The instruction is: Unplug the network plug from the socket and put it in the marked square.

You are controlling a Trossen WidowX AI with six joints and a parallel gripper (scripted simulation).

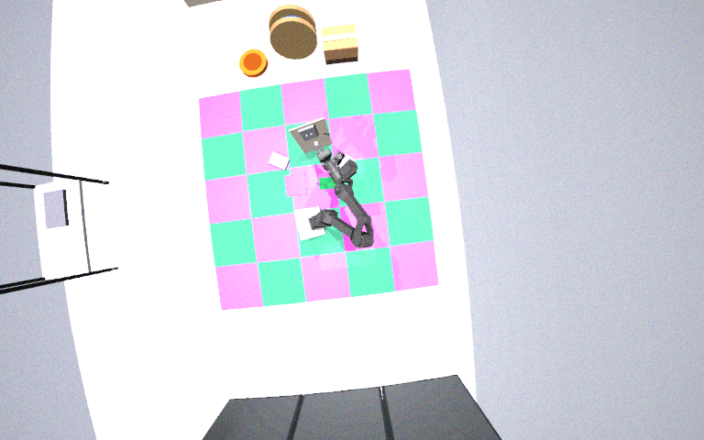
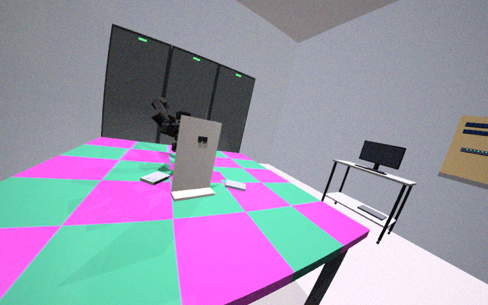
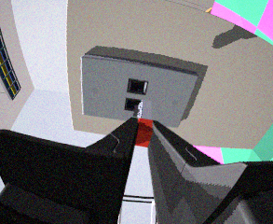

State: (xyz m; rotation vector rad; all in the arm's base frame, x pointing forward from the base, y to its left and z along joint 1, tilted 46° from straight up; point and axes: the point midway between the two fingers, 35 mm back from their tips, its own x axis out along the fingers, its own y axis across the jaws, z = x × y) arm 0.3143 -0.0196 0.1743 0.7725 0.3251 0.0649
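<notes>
Now: gripper tip 230 mm above the marked square, 190 mm to the right of it and 100 mm past it. Also, from my gripper tip: plug right at my gripper tip; then upright panel 90 mm below, 80 mm ahead, 20 mm to the left.
</notes>
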